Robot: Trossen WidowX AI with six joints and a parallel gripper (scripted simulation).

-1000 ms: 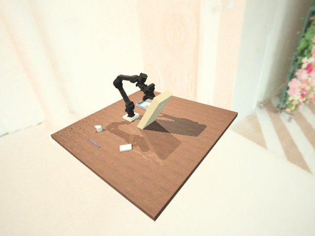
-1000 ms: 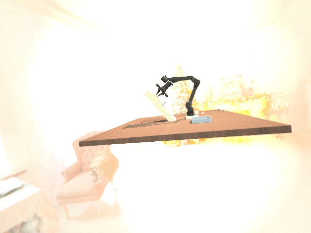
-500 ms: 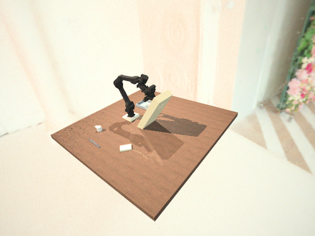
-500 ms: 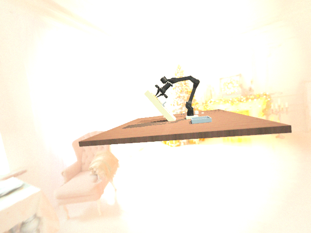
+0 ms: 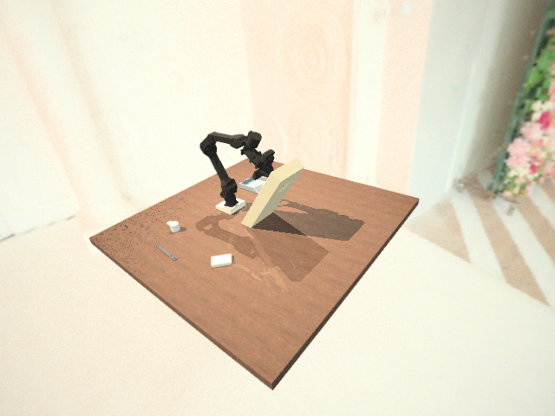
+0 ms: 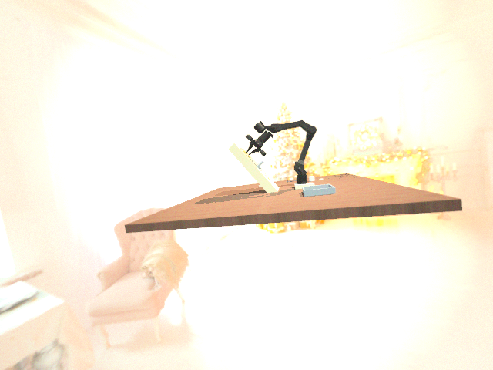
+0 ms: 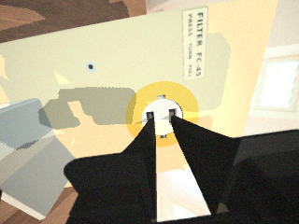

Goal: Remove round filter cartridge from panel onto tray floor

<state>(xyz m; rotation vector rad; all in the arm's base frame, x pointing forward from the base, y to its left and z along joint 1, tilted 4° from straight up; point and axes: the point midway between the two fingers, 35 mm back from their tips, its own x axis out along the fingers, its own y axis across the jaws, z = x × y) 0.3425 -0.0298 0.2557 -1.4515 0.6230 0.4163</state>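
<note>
Now: the round white filter cartridge 20 mm ahead of my gripper tip and 10 mm below it. Also, from my gripper tip: light blue tray (390 mm behind, 320 mm to the left, 270 mm below); flat white block (350 mm to the right, 280 mm below, 90 mm behind).
</note>
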